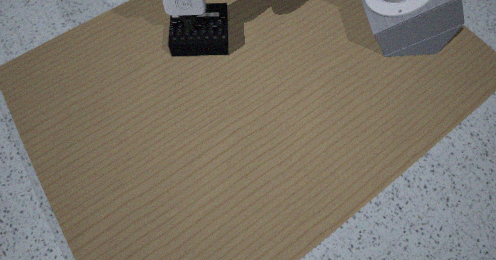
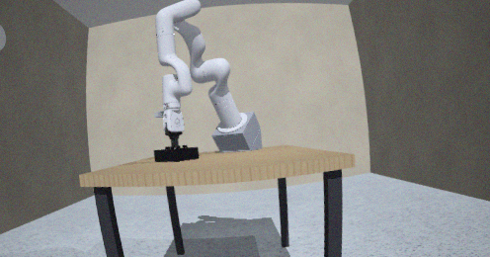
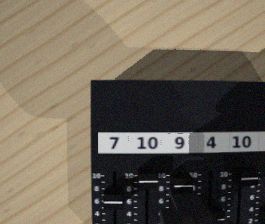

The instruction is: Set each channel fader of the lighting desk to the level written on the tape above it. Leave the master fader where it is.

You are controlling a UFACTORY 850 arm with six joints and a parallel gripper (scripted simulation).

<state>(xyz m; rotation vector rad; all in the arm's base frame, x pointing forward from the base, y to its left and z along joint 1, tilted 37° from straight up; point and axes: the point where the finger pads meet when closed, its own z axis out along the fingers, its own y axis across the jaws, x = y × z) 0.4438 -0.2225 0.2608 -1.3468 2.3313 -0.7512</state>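
The fader 3 is 20 mm to the right of my hand, 20 mm below it and 10 mm behind it. Also, from my hand: fader 1: 30 mm to the right, 30 mm ahead, 20 mm below; fader 2: 30 mm to the right, 20 mm below; fader 4: 20 mm to the left, 20 mm below, 20 mm behind.
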